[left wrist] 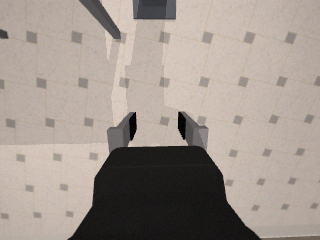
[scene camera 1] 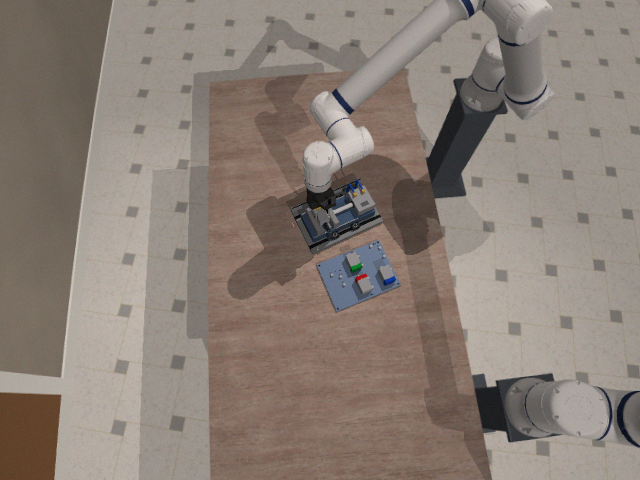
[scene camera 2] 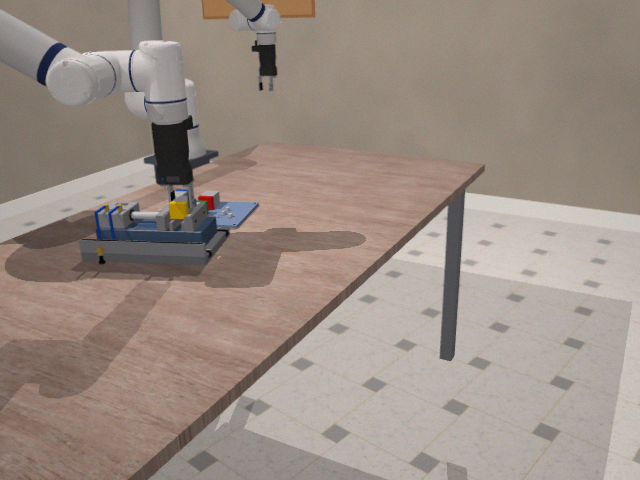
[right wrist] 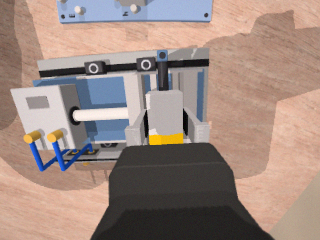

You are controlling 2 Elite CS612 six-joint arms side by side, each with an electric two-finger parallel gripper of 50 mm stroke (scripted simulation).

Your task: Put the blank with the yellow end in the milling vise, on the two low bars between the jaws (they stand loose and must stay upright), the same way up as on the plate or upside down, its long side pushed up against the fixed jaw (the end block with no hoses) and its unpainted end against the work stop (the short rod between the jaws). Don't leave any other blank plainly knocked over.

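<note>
The right wrist view shows my right gripper too. In the pictures: a moving jaw, a yellow-ended blank, my right gripper and my left gripper.
</note>
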